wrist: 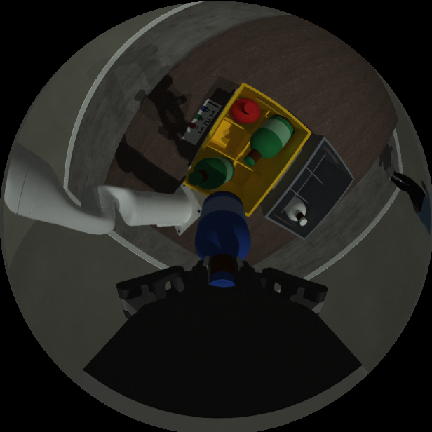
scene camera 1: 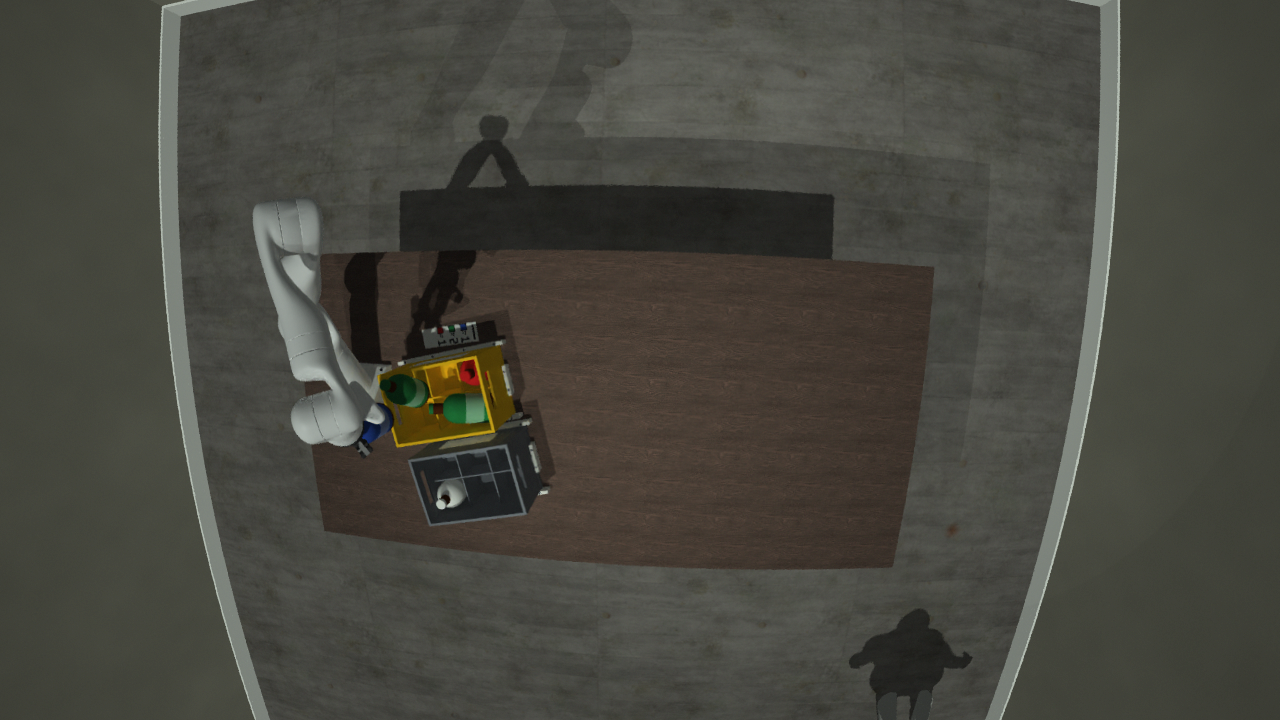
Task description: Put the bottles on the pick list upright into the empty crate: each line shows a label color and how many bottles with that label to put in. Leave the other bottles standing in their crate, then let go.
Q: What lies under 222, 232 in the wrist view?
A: A blue bottle.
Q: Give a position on a white bottle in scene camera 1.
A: At 451, 493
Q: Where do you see a green bottle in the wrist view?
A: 208, 173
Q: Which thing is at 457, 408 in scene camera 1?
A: A green bottle.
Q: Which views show the green bottle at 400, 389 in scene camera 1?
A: The wrist view and scene camera 1: all of them.
